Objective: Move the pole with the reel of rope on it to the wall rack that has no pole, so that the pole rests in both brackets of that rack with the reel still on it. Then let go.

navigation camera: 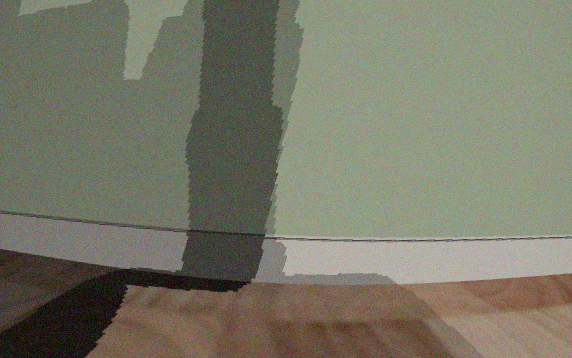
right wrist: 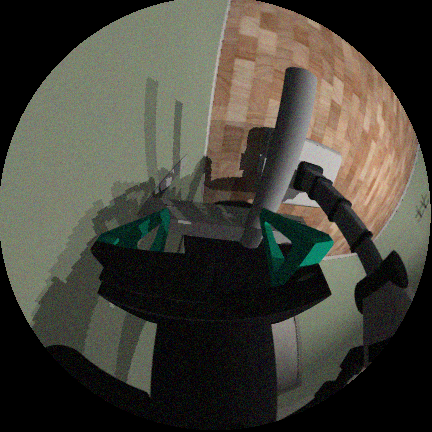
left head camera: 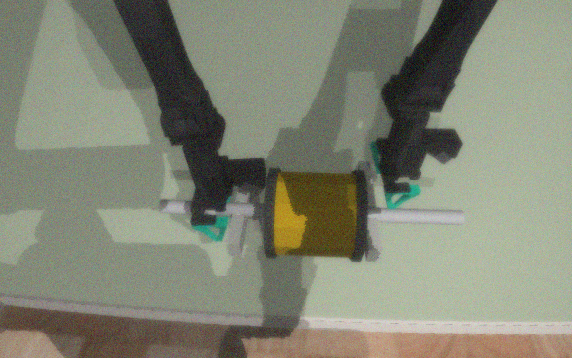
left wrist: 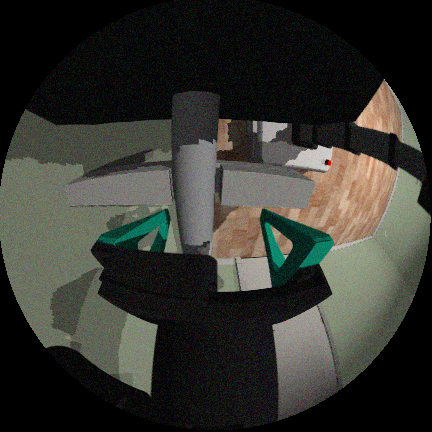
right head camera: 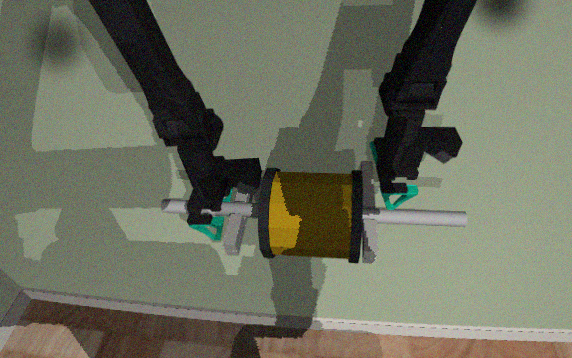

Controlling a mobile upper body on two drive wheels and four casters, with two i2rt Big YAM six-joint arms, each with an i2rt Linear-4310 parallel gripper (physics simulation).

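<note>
The light grey pole lies level across the wall rack, through the slot of the left bracket and at the right bracket. Its seat in the right bracket is partly hidden. The yellow reel with dark flanges is on the pole between the brackets. My left gripper is open around the pole, left of the left bracket. My right gripper is open near the right bracket, its fingers above the pole in the head views.
A green wall stands behind, with a white baseboard above the wooden floor. A white block with a red spot shows beyond the bracket in the left wrist view. No second rack shows in the head views.
</note>
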